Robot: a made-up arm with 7 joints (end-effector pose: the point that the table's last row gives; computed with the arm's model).
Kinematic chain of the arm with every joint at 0, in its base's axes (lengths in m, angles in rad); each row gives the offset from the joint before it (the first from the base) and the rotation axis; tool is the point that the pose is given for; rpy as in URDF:
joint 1: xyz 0 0 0.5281 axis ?
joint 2: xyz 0 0 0 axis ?
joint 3: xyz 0 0 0.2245 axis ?
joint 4: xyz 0.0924 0 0 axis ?
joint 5: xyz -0.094 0 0.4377 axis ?
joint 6: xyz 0 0 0 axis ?
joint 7: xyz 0.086 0 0 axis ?
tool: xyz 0 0 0 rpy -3.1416 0 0
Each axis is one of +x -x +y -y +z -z.
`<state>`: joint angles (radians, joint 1 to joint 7).
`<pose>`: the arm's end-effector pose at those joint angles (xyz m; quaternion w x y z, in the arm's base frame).
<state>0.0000 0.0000 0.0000 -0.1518 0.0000 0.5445 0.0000</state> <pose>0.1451 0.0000 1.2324 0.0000 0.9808 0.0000 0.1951</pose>
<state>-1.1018 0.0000 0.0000 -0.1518 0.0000 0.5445 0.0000</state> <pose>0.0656 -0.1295 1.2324 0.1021 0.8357 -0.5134 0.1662</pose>
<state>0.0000 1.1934 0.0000 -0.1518 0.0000 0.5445 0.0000</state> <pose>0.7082 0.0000 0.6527 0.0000 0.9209 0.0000 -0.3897</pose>
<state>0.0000 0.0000 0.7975 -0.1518 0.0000 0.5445 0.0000</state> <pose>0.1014 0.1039 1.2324 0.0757 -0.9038 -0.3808 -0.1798</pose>
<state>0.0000 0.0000 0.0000 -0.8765 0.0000 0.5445 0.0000</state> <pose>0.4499 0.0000 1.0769 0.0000 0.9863 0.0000 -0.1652</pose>
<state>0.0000 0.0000 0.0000 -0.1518 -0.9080 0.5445 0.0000</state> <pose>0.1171 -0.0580 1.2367 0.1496 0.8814 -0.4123 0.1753</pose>
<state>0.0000 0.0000 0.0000 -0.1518 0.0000 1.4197 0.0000</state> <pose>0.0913 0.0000 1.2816 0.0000 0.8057 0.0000 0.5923</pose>
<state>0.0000 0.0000 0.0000 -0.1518 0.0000 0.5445 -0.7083</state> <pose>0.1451 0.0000 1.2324 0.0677 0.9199 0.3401 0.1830</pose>
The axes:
joint 1: +z
joint 2: +y
joint 3: +z
joint 4: -y
joint 5: +z
joint 6: -y
joint 7: -z

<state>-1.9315 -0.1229 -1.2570 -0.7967 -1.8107 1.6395 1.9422</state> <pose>-0.3731 0.0894 1.1957 0.7115 -0.6671 -0.0758 -0.2073</pose>
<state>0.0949 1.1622 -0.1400 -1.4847 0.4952 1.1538 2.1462</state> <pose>0.5462 -0.0158 0.1114 0.4922 0.2540 -0.6910 -0.4644</pose>
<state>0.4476 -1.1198 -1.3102 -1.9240 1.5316 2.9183 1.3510</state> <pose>0.1376 -0.5523 0.6526 0.7874 0.3823 0.4766 0.0821</pose>
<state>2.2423 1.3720 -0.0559 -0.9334 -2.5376 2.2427 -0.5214</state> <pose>-0.4057 0.5037 0.1795 0.5029 -0.5516 0.3912 0.5383</pose>
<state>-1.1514 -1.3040 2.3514 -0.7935 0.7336 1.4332 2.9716</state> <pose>-0.0294 0.7595 0.4194 0.1568 0.7018 -0.6772 0.1561</pose>
